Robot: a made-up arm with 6 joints.
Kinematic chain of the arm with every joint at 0, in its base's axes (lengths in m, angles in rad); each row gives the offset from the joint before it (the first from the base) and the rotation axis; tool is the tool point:
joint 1: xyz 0 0 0.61 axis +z
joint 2: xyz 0.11 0 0 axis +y
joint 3: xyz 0 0 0.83 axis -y
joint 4: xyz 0 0 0.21 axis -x
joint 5: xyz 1.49 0 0 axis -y
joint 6: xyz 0.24 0 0 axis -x
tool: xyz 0 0 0
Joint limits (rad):
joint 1: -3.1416..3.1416
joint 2: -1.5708..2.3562
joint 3: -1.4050..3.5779
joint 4: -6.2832..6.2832
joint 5: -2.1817..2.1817
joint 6: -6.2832..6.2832
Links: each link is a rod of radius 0.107 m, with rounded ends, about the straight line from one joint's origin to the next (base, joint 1, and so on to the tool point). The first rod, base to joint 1, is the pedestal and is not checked.
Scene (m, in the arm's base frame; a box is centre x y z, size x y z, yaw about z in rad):
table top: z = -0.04
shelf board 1: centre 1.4 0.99 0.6 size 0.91 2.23 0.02 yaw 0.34
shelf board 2: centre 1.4 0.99 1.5 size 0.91 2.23 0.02 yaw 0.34
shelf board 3: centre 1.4 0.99 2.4 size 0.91 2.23 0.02 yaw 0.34
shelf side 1: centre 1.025 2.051 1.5 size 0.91 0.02 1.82 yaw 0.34
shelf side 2: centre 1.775 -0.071 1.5 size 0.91 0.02 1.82 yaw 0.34
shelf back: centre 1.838 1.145 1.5 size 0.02 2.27 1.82 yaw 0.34
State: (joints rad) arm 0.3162 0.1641 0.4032 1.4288 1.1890 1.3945
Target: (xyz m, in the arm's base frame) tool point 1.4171 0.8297 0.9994
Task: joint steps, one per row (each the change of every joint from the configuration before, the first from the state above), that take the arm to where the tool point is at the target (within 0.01 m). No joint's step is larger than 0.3 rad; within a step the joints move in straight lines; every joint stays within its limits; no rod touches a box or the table.
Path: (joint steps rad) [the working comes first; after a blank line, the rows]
Joints at the target: 0.3851 0.0419 -0.3820 1.5801 1.4026 1.3945
Straight joint move there: touches shelf board 2.

1: -0.0157 -0.2878 -0.2267 0.0567 0.1400 0.0000
2: -0.0157 -0.2879 -0.2268 0.0567 0.1399 0.0000
3: -0.0157 -0.2878 -0.2267 0.0567 0.1400 0.0000
4: 0.0566 -0.0273 -0.2549 0.0552 0.1110 0.0000
5: 0.0566 -0.0273 -0.2549 0.0552 0.1110 0.0000
6: 0.0566 -0.0273 -0.2549 0.0552 0.1110 0.0000
7: -0.0180 0.2744 0.2199 -0.0614 -0.1797 0.0000
8: -0.0179 0.2744 0.2199 -0.0615 -0.1798 0.0000
9: -0.0179 0.2744 0.2199 -0.0615 -0.1798 0.0000

